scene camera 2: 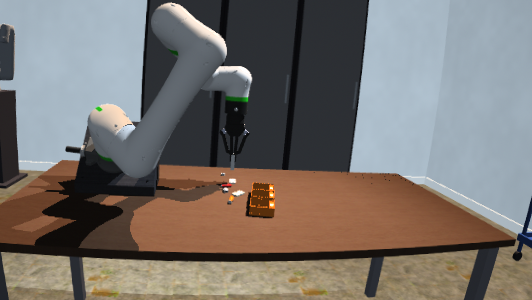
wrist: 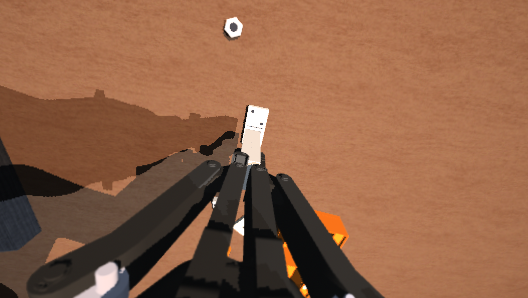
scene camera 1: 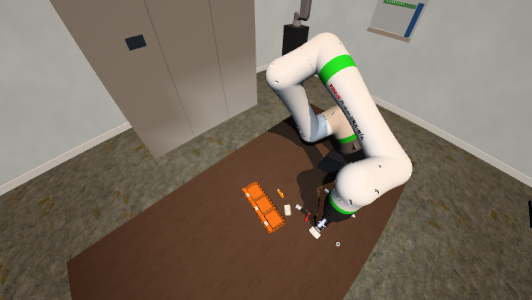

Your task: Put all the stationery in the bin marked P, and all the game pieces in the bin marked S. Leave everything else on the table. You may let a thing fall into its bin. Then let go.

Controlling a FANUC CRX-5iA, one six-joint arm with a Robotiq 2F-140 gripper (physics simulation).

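Frame: origin at the arm's base, x ahead, y left, z up, level; metres.
Seen in the pictures: gripper, fingertip midpoint: (scene camera 2: 232,169) (wrist: 250,141) (scene camera 1: 318,228); arm's base, link origin: (scene camera 1: 351,147).
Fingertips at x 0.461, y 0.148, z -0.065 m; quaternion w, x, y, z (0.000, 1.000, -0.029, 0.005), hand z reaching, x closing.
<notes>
Offsets run from my fingertips to a thing's middle. Level surfaces: height alone.
My gripper (scene camera 1: 319,226) (scene camera 2: 232,164) (wrist: 250,141) is shut and empty, with its fingertips above the table. In the wrist view they cover part of a white domino @(dy +0.000, dx +0.004, dz -0.053 m) (scene camera 1: 314,232) (scene camera 2: 232,180) (wrist: 258,115) lying flat. A second domino @(dy -0.160, dx +0.020, dz -0.053 m) (scene camera 1: 287,210) (scene camera 2: 238,193) (wrist: 240,227) lies nearer the orange bins @(dy -0.248, dx +0.103, dz -0.037 m) (scene camera 1: 271,232) (scene camera 2: 262,212) (wrist: 330,220). A small pale sharpener @(dy -0.133, dx -0.029, dz -0.051 m) (scene camera 1: 298,206) (scene camera 2: 225,190) lies beside it. A red cylinder @(dy -0.072, dx -0.025, dz -0.052 m) (scene camera 1: 307,217) (scene camera 2: 226,185) lies between the sharpener and the first domino. An orange cylinder @(dy -0.244, dx -0.013, dz -0.050 m) (scene camera 1: 280,193) (scene camera 2: 230,199) lies near the bins. Bin letters are unreadable.
A white hex nut @(dy +0.103, dx -0.034, dz -0.053 m) (scene camera 1: 338,242) (scene camera 2: 222,174) (wrist: 233,20) lies beyond the first domino. The three bins stand joined in a row on the brown table @(dz -0.057 m) (scene camera 1: 175,225) (scene camera 2: 375,215) (wrist: 425,125). The arm's base stands at the table's end. The arm casts shadows near the objects.
</notes>
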